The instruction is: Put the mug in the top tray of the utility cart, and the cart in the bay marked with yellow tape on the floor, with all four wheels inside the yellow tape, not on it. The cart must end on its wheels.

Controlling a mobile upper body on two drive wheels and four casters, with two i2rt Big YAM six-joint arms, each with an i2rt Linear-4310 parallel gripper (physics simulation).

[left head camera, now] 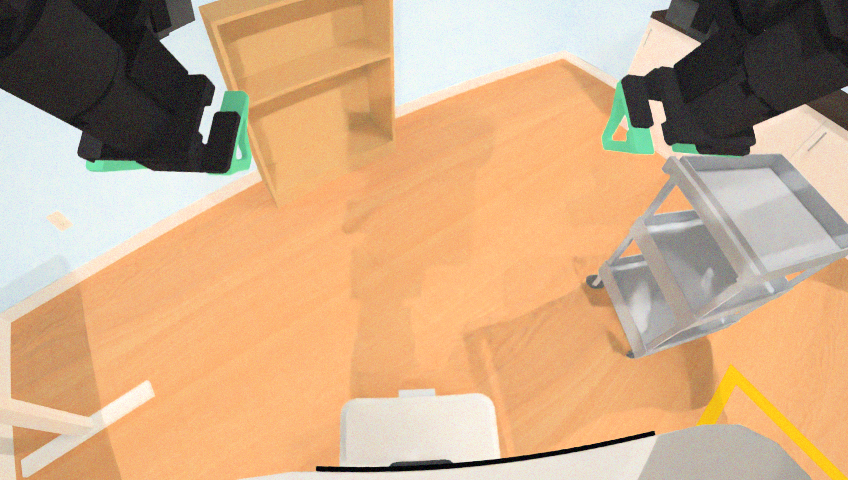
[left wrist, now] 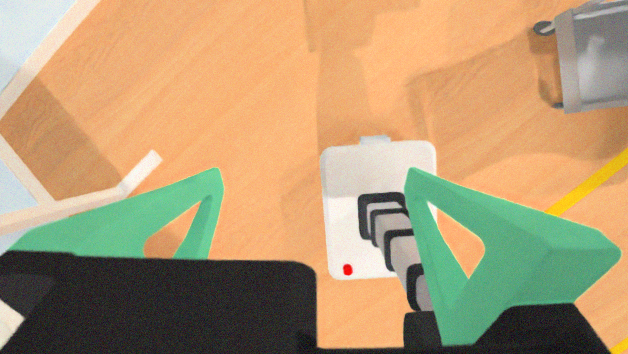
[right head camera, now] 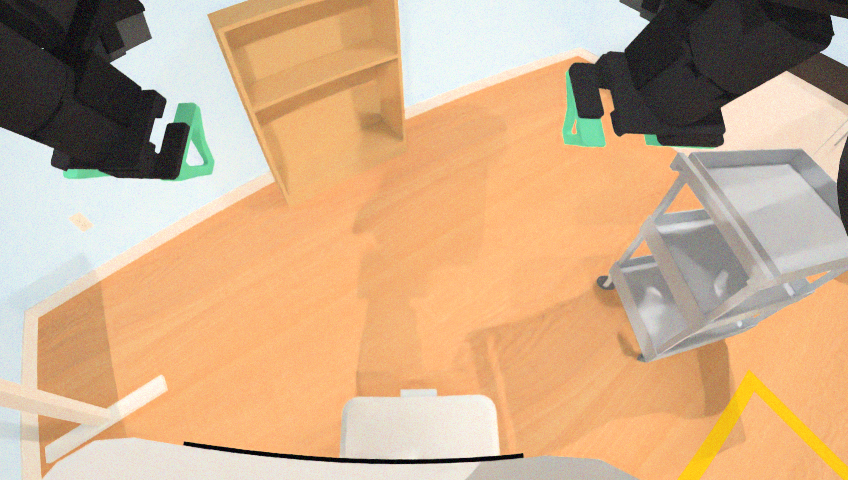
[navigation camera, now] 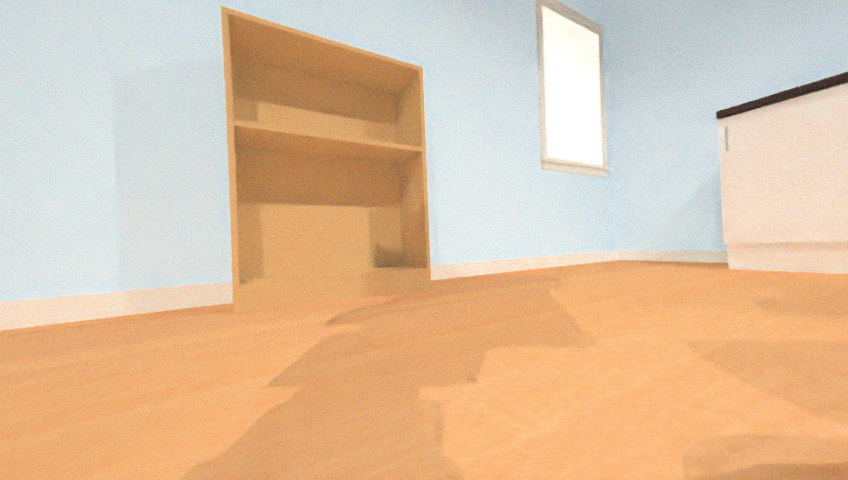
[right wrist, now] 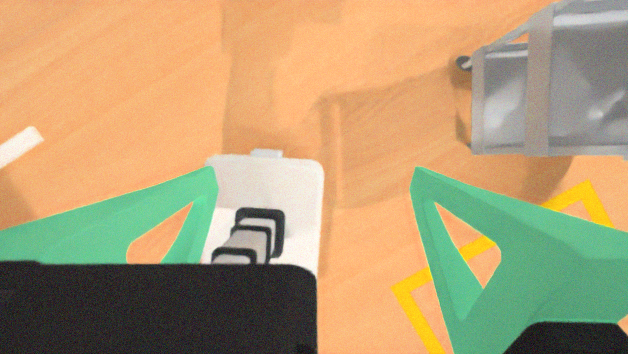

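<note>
The grey utility cart [left head camera: 725, 250] stands on its wheels at the right of both head views [right head camera: 736, 250], and its top tray holds nothing. A corner of the yellow tape bay [left head camera: 754, 406] shows on the floor just in front of the cart, and also in the right wrist view [right wrist: 443, 282]. No mug is in view. My left gripper [left head camera: 175, 143] is open and empty, raised at the upper left. My right gripper [left head camera: 647, 128] is open and empty, raised above the cart's far edge. The cart's lower corner shows in the left wrist view [left wrist: 588, 57] and the right wrist view [right wrist: 549, 83].
A wooden bookshelf [left head camera: 307, 90] stands against the blue wall straight ahead [navigation camera: 325, 167]. A white cabinet with a dark top [navigation camera: 785, 172] is at the right behind the cart. Pale table legs [left head camera: 62, 424] stick in at the lower left. My white base [left head camera: 417, 427] is at the bottom.
</note>
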